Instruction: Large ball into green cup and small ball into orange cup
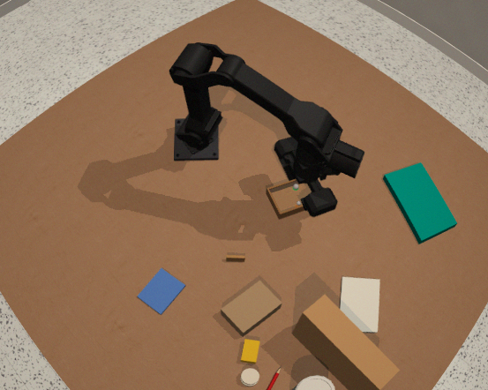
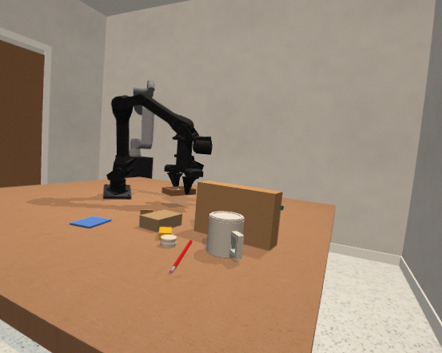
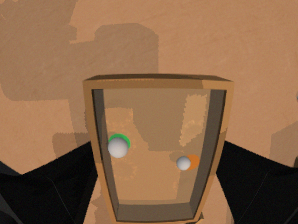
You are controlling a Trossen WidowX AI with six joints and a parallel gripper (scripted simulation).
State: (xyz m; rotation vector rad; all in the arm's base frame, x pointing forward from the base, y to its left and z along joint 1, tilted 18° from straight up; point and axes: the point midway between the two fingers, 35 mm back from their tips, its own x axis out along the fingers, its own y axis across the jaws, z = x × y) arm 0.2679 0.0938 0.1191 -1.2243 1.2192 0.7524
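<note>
Right now my hand is 3 cm above the wooden puzzle and 1 cm to the left of it. From my hand the other things lie so: green slab 28 cm to the left, 19 cm ahead, 8 cm below; then white slab 28 cm ahead, 9 cm below, 5 cm to the right; then tan box 24 cm to the right, 13 cm ahead, 7 cm below.
</note>
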